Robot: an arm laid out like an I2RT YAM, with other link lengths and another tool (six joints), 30 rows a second.
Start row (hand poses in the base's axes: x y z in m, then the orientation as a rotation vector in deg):
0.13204, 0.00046, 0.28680, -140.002, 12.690, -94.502
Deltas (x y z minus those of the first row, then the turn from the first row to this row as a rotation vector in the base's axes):
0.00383, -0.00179, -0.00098, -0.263, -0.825, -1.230
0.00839, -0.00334, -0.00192, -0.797, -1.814, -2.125
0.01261, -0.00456, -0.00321, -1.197, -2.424, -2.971
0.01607, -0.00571, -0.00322, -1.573, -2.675, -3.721
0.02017, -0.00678, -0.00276, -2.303, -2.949, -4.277
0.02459, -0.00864, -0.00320, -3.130, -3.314, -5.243
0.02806, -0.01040, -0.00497, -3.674, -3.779, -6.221
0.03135, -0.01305, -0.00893, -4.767, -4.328, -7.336
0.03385, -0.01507, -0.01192, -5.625, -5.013, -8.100
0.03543, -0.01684, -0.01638, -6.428, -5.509, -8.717
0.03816, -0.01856, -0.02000, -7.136, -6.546, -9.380
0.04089, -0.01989, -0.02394, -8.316, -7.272, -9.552
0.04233, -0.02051, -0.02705, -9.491, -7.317, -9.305
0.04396, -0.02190, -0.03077, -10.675, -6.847, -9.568
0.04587, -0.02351, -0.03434, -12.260, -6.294, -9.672
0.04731, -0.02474, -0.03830, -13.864, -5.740, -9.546
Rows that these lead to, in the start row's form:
0.13587, -0.00133, 0.28582, -139.810, 13.921, -96.113
0.14043, -0.00288, 0.28488, -139.554, 14.502, -97.923
0.14465, -0.00410, 0.28359, -139.514, 15.183, -99.197
0.14811, -0.00525, 0.28358, -139.750, 15.817, -99.997
0.15221, -0.00632, 0.28404, -140.168, 15.927, -100.937
0.15663, -0.00818, 0.28360, -140.669, 16.480, -102.206
0.16010, -0.00994, 0.28183, -140.864, 17.259, -103.451
0.16339, -0.01259, 0.27787, -141.396, 17.783, -105.157
0.16589, -0.01461, 0.27488, -141.530, 18.011, -106.761
0.16747, -0.01638, 0.27042, -141.762, 18.118, -108.054
0.17020, -0.01810, 0.26680, 141.314, -18.266, 109.909
0.17293, -0.01943, 0.26286, 139.868, -17.241, 110.261
0.17437, -0.02005, 0.25975, 139.299, -15.820, 109.852
0.17600, -0.02144, 0.25603, 138.843, -15.096, 108.654
0.17791, -0.02305, 0.25246, 138.308, -13.830, 107.214
0.17935, -0.02428, 0.24850, 137.886, -12.287, 105.824

